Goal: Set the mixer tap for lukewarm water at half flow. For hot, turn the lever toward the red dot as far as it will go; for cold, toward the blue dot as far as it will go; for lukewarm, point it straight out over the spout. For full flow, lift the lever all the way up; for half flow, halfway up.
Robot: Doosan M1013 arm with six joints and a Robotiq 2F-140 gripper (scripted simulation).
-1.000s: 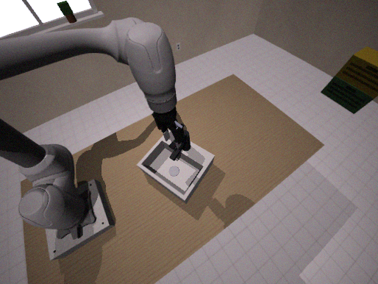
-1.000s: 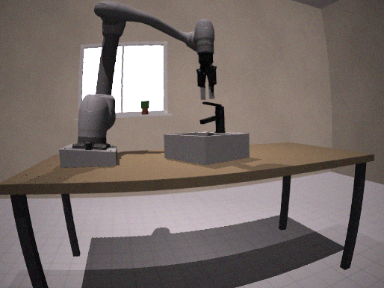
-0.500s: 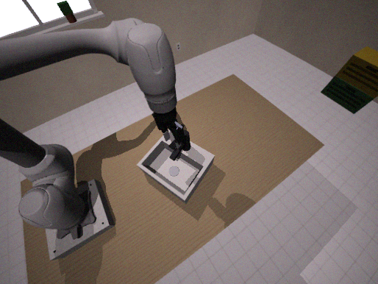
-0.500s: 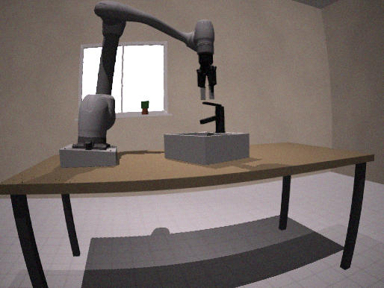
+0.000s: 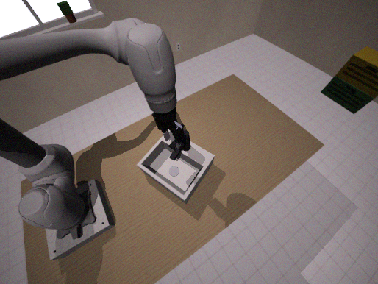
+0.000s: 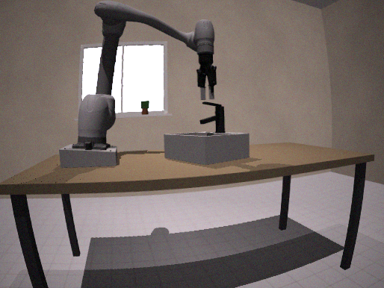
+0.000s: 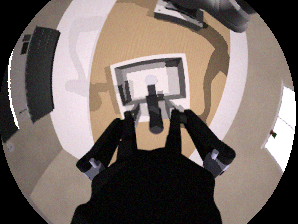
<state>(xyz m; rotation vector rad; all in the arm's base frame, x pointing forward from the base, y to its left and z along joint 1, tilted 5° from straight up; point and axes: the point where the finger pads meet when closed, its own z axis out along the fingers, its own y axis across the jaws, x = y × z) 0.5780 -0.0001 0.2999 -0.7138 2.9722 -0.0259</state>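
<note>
My gripper is now 50 mm short of the black mixer tap, 30 mm to the right of it and 100 mm above it. Round my hand: sink basin: 30 mm behind, 20 mm to the right, 290 mm below.
</note>
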